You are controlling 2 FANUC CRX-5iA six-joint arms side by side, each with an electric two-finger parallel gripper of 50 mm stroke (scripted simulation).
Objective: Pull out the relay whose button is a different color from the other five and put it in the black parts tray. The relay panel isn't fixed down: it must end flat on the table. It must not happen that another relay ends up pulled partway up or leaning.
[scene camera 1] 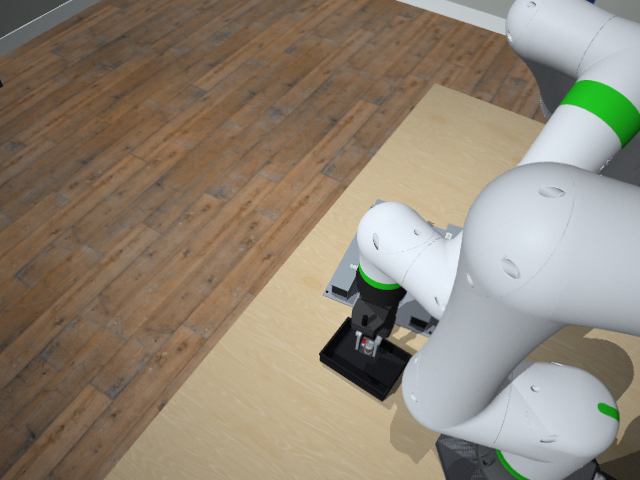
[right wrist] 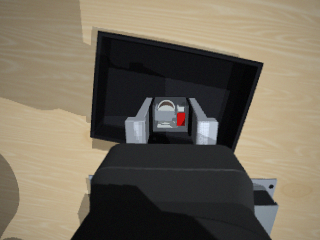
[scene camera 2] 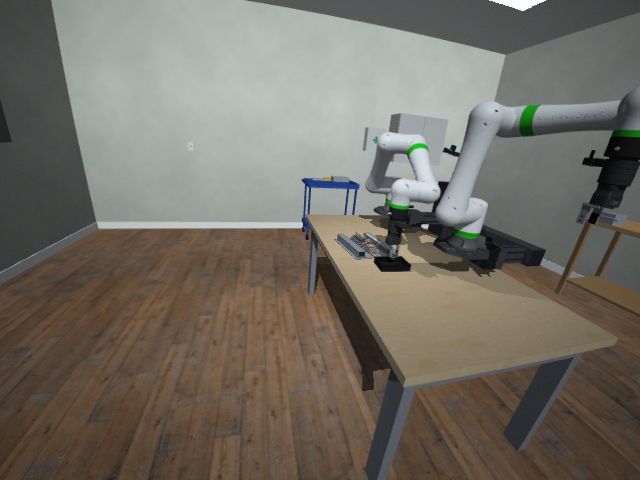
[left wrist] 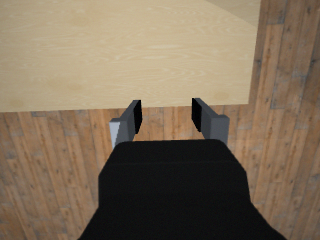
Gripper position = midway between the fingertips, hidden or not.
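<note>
A relay panel (scene camera 1: 341, 288) is visible; scene camera 2 (scene camera 2: 356, 248) and the right wrist view (right wrist: 266, 208) show it too, while in the left wrist view the relay panel is out of frame. A black parts tray (scene camera 1: 379, 371) can be seen as well, and the right wrist view (right wrist: 128, 69) also has it, but it is out of frame in the left wrist view. A red-button relay (right wrist: 170, 113) is visible, as is the right gripper (right wrist: 170, 109). The left gripper (scene camera 2: 585, 223) appears too, and the left wrist view (left wrist: 166, 109) shows it again.
</note>
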